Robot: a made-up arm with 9 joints. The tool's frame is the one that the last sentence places. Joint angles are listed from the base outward.
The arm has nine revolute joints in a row. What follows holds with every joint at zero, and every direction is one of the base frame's. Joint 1 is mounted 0.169 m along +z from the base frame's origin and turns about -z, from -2.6 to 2.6 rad. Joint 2 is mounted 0.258 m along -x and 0.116 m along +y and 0.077 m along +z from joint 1 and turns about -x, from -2.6 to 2.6 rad. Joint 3 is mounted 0.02 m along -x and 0.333 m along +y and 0.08 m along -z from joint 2 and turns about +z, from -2.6 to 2.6 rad. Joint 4 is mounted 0.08 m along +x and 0.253 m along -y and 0.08 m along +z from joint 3 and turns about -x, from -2.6 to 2.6 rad. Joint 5 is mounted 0.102 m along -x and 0.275 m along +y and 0.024 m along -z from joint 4 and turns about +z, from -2.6 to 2.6 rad. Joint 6 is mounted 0.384 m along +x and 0.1 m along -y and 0.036 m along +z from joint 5 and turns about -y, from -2.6 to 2.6 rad. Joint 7 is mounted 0.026 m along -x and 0.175 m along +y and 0.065 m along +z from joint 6 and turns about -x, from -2.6 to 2.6 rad. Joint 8 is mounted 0.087 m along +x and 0.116 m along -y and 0.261 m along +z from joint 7 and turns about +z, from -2.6 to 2.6 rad. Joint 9 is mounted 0.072 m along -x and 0.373 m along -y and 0.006 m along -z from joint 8 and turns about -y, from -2.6 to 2.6 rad. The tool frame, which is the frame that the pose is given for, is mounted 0.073 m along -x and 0.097 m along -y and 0.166 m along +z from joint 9; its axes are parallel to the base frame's.
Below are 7 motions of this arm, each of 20 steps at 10 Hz.
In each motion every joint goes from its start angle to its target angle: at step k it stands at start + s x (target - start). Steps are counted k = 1, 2, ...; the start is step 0. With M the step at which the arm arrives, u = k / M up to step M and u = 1 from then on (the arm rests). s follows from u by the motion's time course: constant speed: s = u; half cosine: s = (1 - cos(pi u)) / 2; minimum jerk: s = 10 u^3 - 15 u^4 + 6 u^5.
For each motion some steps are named. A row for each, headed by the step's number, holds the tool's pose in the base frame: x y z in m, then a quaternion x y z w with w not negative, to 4 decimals.
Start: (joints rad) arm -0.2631 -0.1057 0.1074 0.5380 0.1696 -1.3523 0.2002 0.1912 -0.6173
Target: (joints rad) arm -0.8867 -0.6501 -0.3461 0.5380 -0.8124 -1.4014 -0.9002 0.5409 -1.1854
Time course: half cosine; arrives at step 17
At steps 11, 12, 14, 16, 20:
11: -0.0219 -0.4665 0.0427 0.3127 0.8649 0.1012 0.3795
12: -0.1280 -0.5076 0.0101 0.3793 0.8491 0.0990 0.3540
14: -0.2908 -0.5478 -0.0226 0.4766 0.8152 0.0891 0.3168
16: -0.3729 -0.5587 -0.0300 0.5245 0.7929 0.0805 0.2994
20: -0.3830 -0.5597 -0.0305 0.5304 0.7899 0.0792 0.2974

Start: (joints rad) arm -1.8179 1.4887 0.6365 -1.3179 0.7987 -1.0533 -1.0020 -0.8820 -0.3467
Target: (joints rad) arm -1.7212 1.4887 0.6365 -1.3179 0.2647 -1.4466 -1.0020 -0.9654 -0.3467
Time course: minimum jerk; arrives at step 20
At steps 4, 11, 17, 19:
4: -0.3860 0.3449 0.0905 -0.7838 0.3855 0.1102 0.4743
11: -0.3001 0.4094 0.1368 -0.7578 0.3803 -0.0865 0.5231
17: -0.2244 0.4447 0.1609 -0.7273 0.3796 -0.2291 0.5240
19: -0.2188 0.4467 0.1623 -0.7249 0.3796 -0.2386 0.5230

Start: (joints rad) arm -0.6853 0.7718 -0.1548 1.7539 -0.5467 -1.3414 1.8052 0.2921 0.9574
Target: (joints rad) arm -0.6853 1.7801 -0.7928 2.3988 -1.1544 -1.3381 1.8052 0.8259 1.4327
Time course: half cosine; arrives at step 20
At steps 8, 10, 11, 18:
8: 0.4611 0.4613 0.4073 -0.8687 0.2883 -0.3521 0.1956
10: 0.3271 0.5006 0.4946 -0.8449 0.2168 -0.4463 0.2000
11: 0.2520 0.5259 0.5129 -0.8318 0.1751 -0.4887 0.1966
18: -0.0848 0.6212 0.3554 -0.7550 -0.0600 -0.6425 0.1166

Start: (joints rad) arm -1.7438 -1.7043 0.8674 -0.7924 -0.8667 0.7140 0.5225 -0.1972 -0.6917
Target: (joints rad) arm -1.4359 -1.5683 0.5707 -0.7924 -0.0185 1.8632 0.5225 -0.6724 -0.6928
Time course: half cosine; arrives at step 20
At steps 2, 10, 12, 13, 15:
2: 0.4055 -0.0585 0.0185 0.2177 0.7835 0.4977 0.3016
10: 0.1192 -0.5039 0.2195 0.4508 0.7661 0.1459 0.4343
12: -0.0398 -0.5607 0.3197 0.5170 0.7393 0.0163 0.4312
13: -0.1159 -0.5684 0.3724 0.5454 0.7231 -0.0448 0.4215
15: -0.2425 -0.5537 0.4722 0.5900 0.6896 -0.1497 0.3923

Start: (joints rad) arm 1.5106 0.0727 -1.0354 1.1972 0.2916 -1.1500 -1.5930 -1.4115 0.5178
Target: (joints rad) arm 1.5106 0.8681 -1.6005 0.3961 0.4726 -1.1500 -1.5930 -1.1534 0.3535
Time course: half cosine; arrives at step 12
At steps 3, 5, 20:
3: 0.2658 0.0020 0.3578 -0.0597 -0.2462 0.5980 0.7604
5: 0.2778 0.0758 0.4043 -0.1197 -0.1385 0.6168 0.7655
20: 0.4144 0.3531 0.3931 -0.2280 0.2269 0.7011 0.6364

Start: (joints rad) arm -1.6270 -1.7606 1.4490 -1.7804 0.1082 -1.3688 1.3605 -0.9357 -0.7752
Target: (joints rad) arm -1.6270 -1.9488 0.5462 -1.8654 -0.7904 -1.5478 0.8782 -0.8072 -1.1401
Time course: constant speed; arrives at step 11
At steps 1, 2, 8, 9, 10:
1: 0.6097 0.7252 1.0970 -0.4020 0.0782 -0.8861 0.2168
2: 0.5212 0.7595 1.0876 -0.3496 0.0564 -0.9040 0.2394
8: -0.1396 0.7623 0.9036 -0.0728 -0.0327 -0.8804 0.4675
9: -0.2514 0.7116 0.8654 -0.0376 -0.0345 -0.8556 0.5151
10: -0.3569 0.6444 0.8300 -0.0066 -0.0314 -0.8255 0.5635

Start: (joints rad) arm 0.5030 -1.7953 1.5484 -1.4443 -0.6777 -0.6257 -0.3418 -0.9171 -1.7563
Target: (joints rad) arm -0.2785 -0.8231 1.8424 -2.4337 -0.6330 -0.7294 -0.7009 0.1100 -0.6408
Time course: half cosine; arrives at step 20
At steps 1, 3, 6, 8, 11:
1: 0.4170 0.1229 0.5161 -0.1729 0.7056 0.6856 0.0466
3: 0.4129 0.1922 0.5215 -0.1906 0.6980 0.6899 0.0227
6: 0.3456 0.3995 0.5106 0.2278 -0.6753 -0.6982 0.0680
8: 0.2189 0.5516 0.4684 0.2361 -0.6617 -0.6917 0.1672
11: -0.0773 0.6631 0.3579 0.1993 -0.6697 -0.6293 0.3402

